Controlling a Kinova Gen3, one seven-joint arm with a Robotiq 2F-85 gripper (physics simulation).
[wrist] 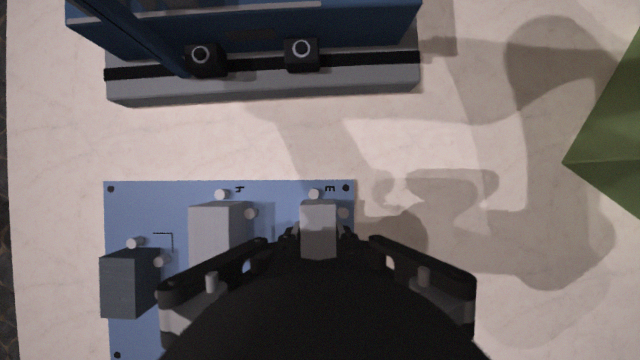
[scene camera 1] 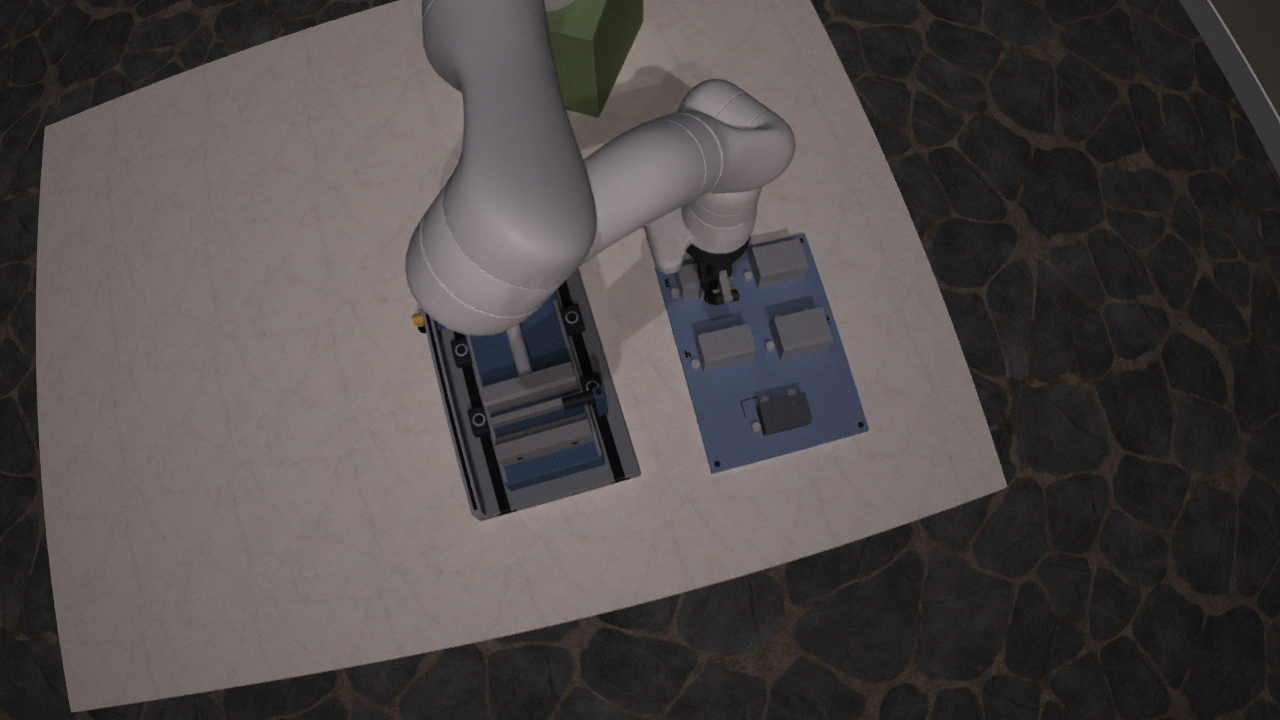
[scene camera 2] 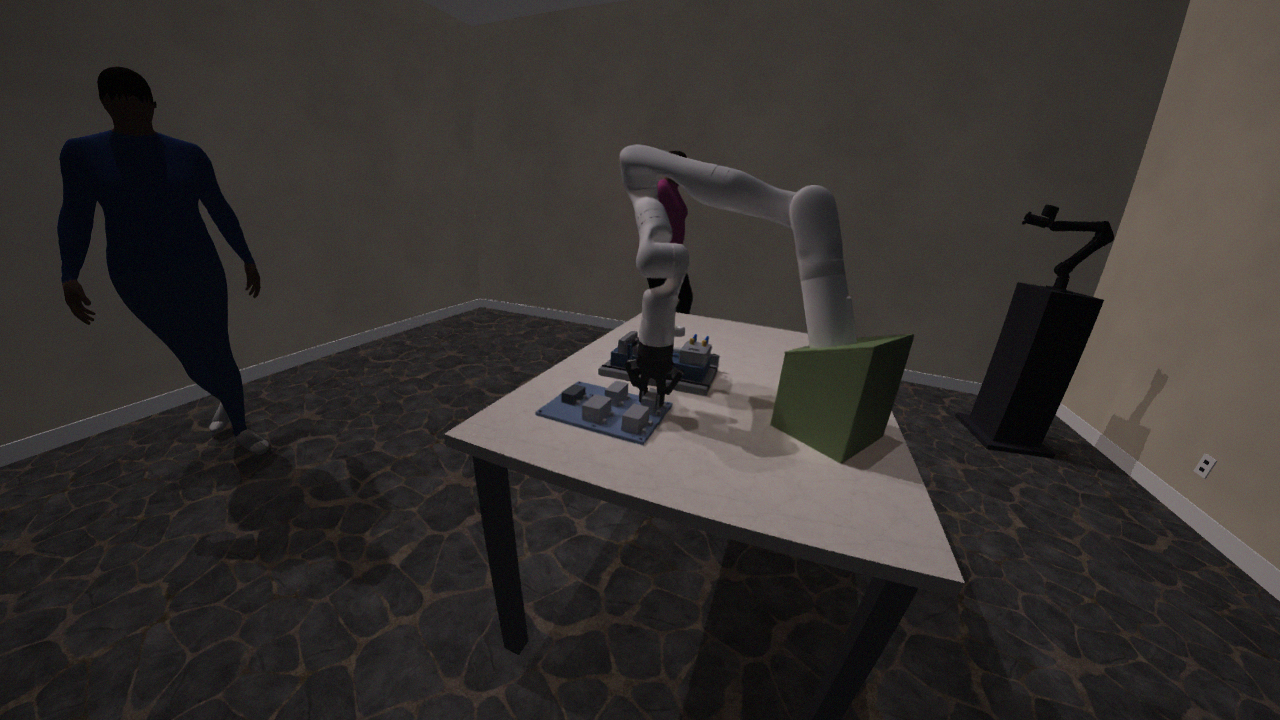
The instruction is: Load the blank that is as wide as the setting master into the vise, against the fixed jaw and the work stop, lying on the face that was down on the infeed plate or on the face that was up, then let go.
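Where they show: gripper, fingertip midpoint: (wrist: 318, 231) (scene camera 1: 703, 282) (scene camera 2: 651, 405); arm's base at its link origin: (scene camera 2: 831, 344).
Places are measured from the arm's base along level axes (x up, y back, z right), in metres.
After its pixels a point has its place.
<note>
My gripper (scene camera 1: 721, 296) @(x -0.187, y -0.369, z -0.045 m) (scene camera 2: 654, 399) @(x -0.187, y -0.369, z -0.045 m) (wrist: 318, 231) @(x -0.187, y -0.369, z -0.045 m) points down at the infeed plate (scene camera 1: 729, 447) @(x -0.193, y -0.560, z 0.005 m) (scene camera 2: 559, 416) @(x -0.193, y -0.548, z -0.153 m) (wrist: 145, 210) @(x -0.193, y -0.540, z -0.001 m), shut on the narrow-looking grey blank (scene camera 1: 687, 282) @(x -0.157, y -0.373, z -0.021 m) (wrist: 318, 225) @(x -0.157, y -0.367, z -0.032 m) by the mark 3. The fingers hide part of its sides, and whether it touches the plate is unclear. Other grey blanks (scene camera 1: 725, 346) @(x -0.157, y -0.459, z -0.031 m) (scene camera 1: 802, 332) @(x -0.157, y -0.477, z -0.119 m) (scene camera 1: 779, 264) @(x -0.157, y -0.392, z -0.130 m) (wrist: 209, 232) @(x -0.157, y -0.454, z -0.025 m) lie on the plate. The dark setting master (scene camera 1: 785, 412) @(x -0.168, y -0.552, z -0.064 m) (scene camera 2: 573, 394) @(x -0.168, y -0.542, z -0.089 m) (wrist: 118, 285) @(x -0.168, y -0.549, z -0.062 m) lies near the corner mark. The vise (scene camera 1: 631, 461) @(x -0.181, y -0.535, z 0.113 m) (wrist: 265, 90) @(x -0.183, y -0.399, z 0.094 m) has pale jaw plates (scene camera 1: 528, 383) @(x -0.105, y -0.433, z 0.187 m) (scene camera 1: 547, 440) @(x -0.105, y -0.497, z 0.190 m) with a dark rod (scene camera 1: 580, 401) @(x -0.106, y -0.471, z 0.143 m) between them.
A green block (scene camera 1: 577, 71) @(x -0.100, y -0.082, z 0.001 m) (scene camera 2: 836, 398) @(x -0.075, y 0.006, z -0.107 m) (wrist: 610, 160) @(x -0.168, y -0.096, z -0.018 m) stands near the arm's base. Small pegs (scene camera 1: 695, 364) @(x -0.185, y -0.458, z 0.004 m) (wrist: 221, 194) @(x -0.185, y -0.455, z 0.003 m) rise beside the blanks. A blue arm (scene camera 1: 599, 399) @(x -0.111, y -0.475, z 0.124 m) (wrist: 145, 42) @(x -0.138, y -0.466, z 0.115 m) stands at the vise's side. Two people are beyond the table in scene camera 2.
</note>
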